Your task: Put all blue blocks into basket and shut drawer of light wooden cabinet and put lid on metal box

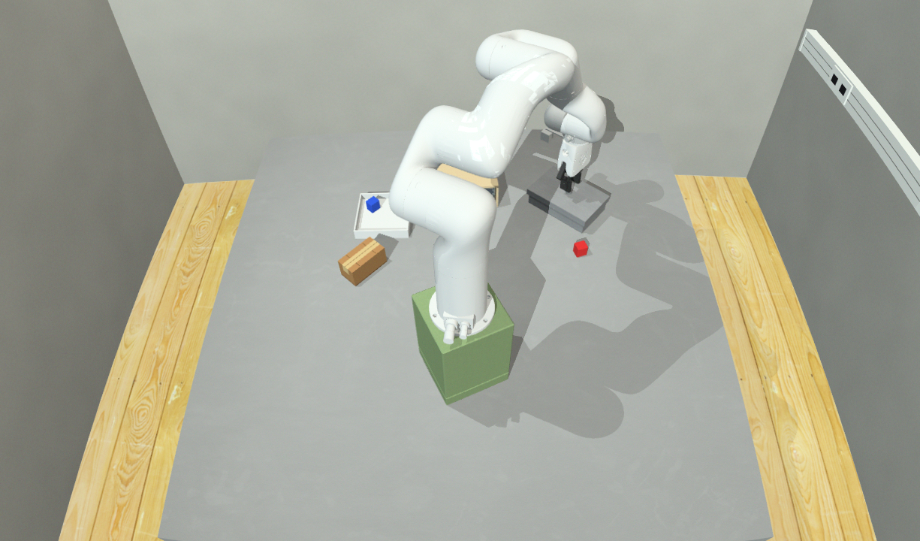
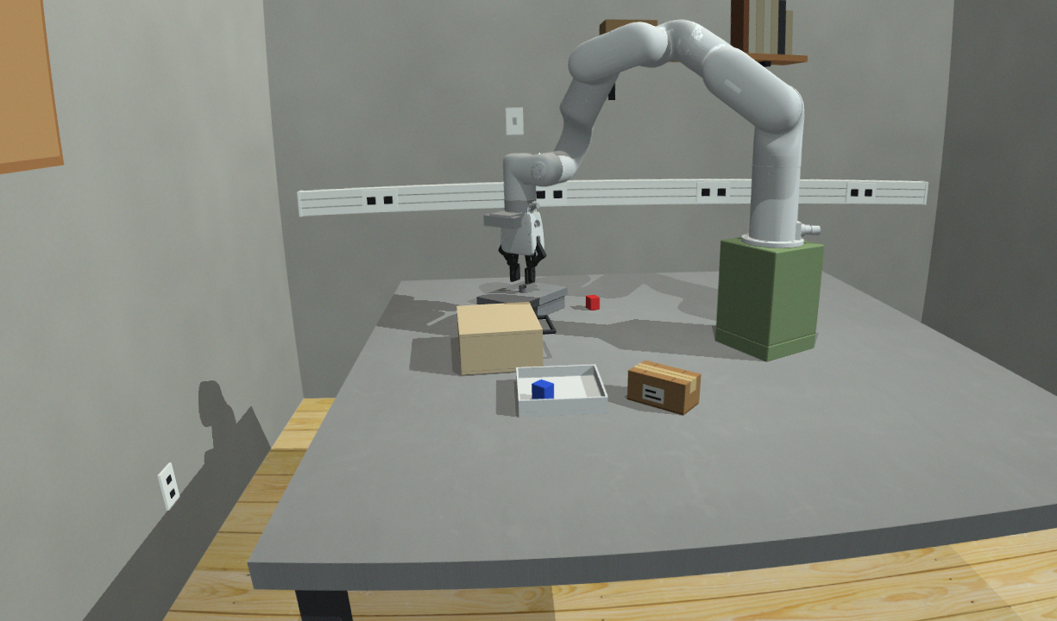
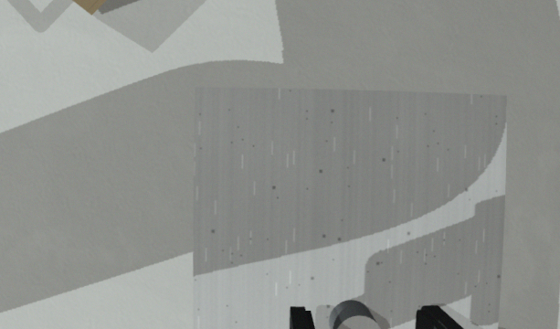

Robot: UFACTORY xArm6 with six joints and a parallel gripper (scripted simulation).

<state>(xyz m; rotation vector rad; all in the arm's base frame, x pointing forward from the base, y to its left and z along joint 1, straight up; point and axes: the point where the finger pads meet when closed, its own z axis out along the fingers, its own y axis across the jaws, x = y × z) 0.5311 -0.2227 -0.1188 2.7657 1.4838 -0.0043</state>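
Right now the grey metal lid is 50 mm below my hand. From my hand the other things lie so: light wooden cabinet 20 mm ahead, 300 mm to the left, 60 mm below; then dark metal box 70 mm below; then red block 170 mm behind, 40 mm to the right, 80 mm below.
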